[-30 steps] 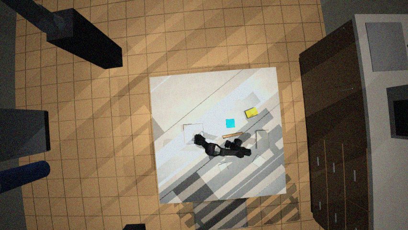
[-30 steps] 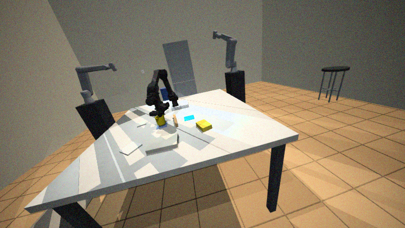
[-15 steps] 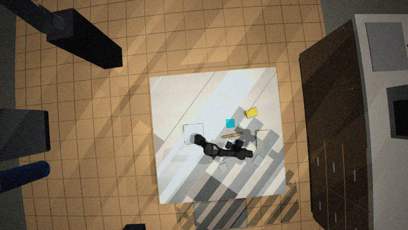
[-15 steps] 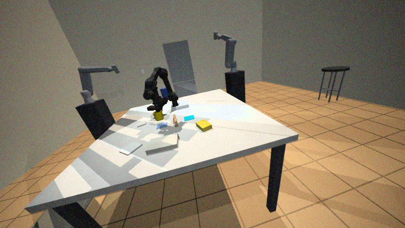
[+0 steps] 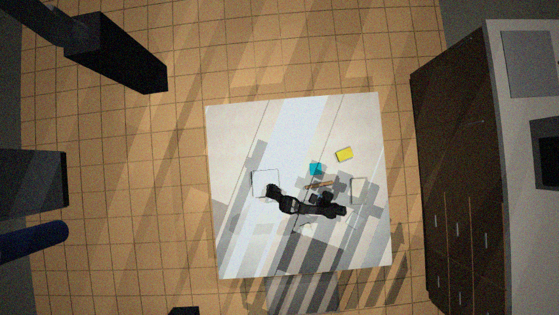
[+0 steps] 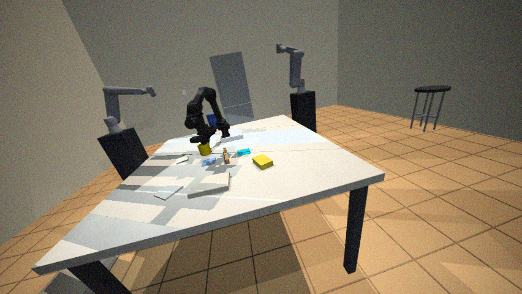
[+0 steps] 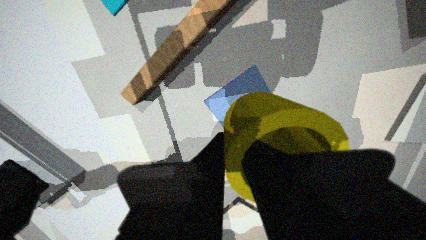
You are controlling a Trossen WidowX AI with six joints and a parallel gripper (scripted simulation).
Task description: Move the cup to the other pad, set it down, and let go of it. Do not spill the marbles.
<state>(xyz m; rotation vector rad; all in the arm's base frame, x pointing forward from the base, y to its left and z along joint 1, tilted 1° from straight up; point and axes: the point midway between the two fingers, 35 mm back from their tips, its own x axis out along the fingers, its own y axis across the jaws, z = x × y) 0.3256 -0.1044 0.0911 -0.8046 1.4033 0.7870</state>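
My gripper tip is now 21 cm to the right of the cyan pad and 10 cm above it. The rest, counted from my gripper tip: flat pale box: 30 cm ahead, 7 cm below, 2 cm to the left; wooden block: 10 cm to the left, 8 cm below, 1 cm ahead; yellow cup: 2 cm to the right, 2 cm ahead.
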